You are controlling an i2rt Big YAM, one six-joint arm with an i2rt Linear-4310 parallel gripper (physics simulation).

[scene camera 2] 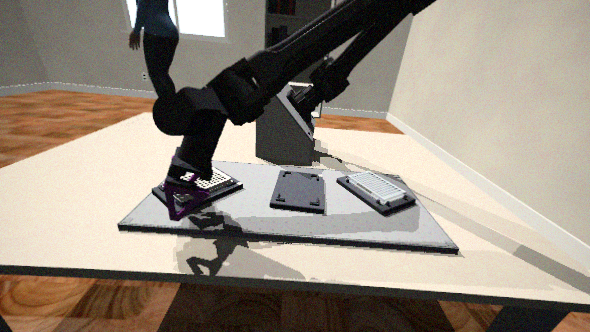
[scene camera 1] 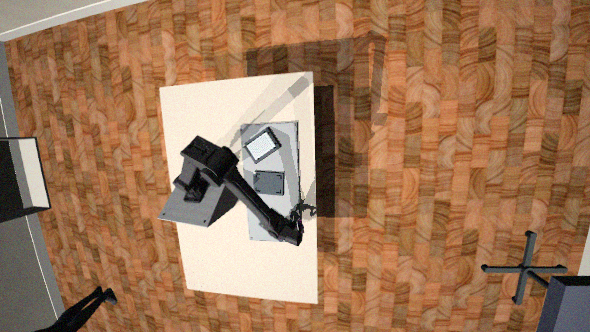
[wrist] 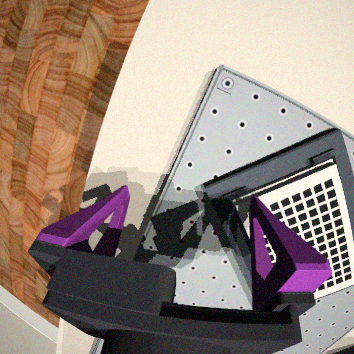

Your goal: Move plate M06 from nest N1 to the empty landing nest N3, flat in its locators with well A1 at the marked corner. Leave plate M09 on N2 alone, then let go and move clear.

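Note:
A white plate with dark square wells (scene camera 2: 218, 181) (wrist: 322, 220) sits in a dark nest (scene camera 2: 237, 187) (wrist: 280, 162) at the left in scene view 2. A pale ribbed plate (scene camera 1: 261, 146) (scene camera 2: 377, 187) sits in another nest (scene camera 2: 393, 206). Between them is the empty dark nest (scene camera 1: 269, 183) (scene camera 2: 298, 190). No plate or nest labels are readable. My gripper (scene camera 2: 186, 200) (wrist: 188, 196) is open and empty, low at the well plate. In the wrist view one purple finger overlaps that plate's side; the other appears beyond the board's edge. Finger heights are unclear.
The nests stand on a grey perforated board (scene camera 1: 259, 227) (scene camera 2: 345, 225) (wrist: 260, 112) on a cream table (scene camera 1: 240, 270) (scene camera 2: 65, 200). The arm's base (scene camera 1: 192, 210) (scene camera 2: 282, 135) stands behind the board. My arm crosses above and hides the well plate in scene view 1.

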